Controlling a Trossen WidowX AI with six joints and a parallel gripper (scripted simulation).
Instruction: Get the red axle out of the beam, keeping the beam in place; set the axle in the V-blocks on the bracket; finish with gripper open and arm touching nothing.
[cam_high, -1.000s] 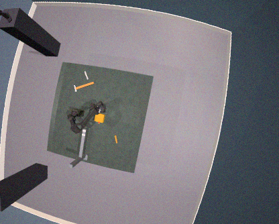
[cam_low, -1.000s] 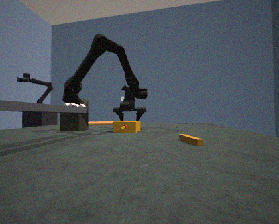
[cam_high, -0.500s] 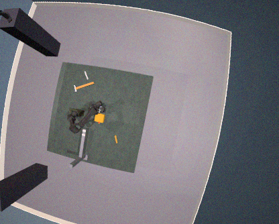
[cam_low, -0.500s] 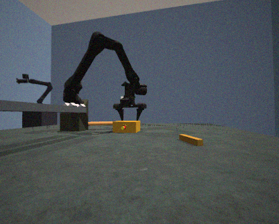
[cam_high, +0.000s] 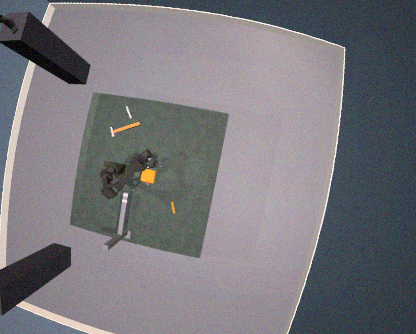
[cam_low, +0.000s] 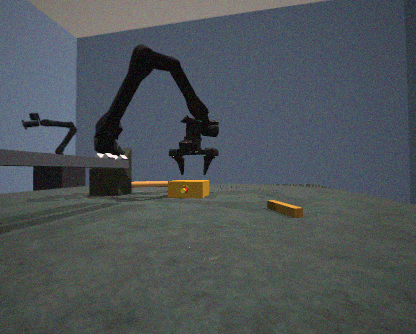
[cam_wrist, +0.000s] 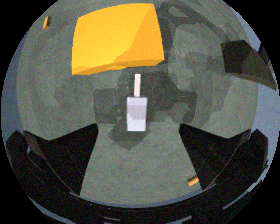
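Now: the orange beam 1 cm ahead of my gripper tip, 12 cm to the right of it and 4 cm below it. The rest, counted from my gripper tip: small orange bar (25 cm ahead, 37 cm to the right, 6 cm below).
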